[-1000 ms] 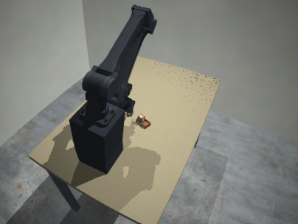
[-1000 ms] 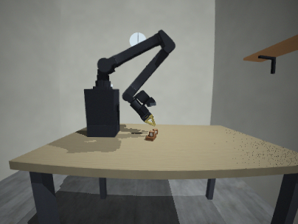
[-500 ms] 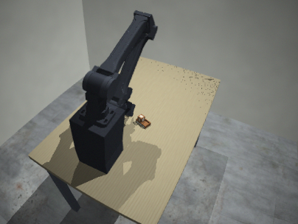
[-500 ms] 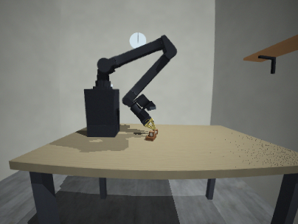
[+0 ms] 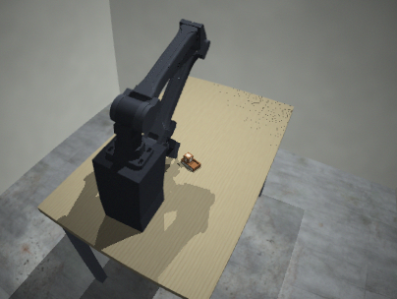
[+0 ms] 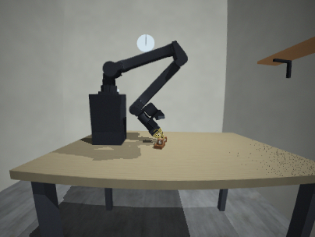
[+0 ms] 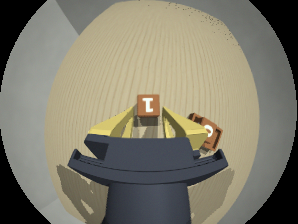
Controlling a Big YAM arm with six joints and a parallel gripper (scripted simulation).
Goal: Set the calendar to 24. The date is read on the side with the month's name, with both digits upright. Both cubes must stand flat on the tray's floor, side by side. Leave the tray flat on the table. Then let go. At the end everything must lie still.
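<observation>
My gripper is now 10 mm short of the brown digit cube and 10 mm above it. Also, from my hand: brown tray 100 mm to the right, 30 mm behind, 10 mm below.
</observation>
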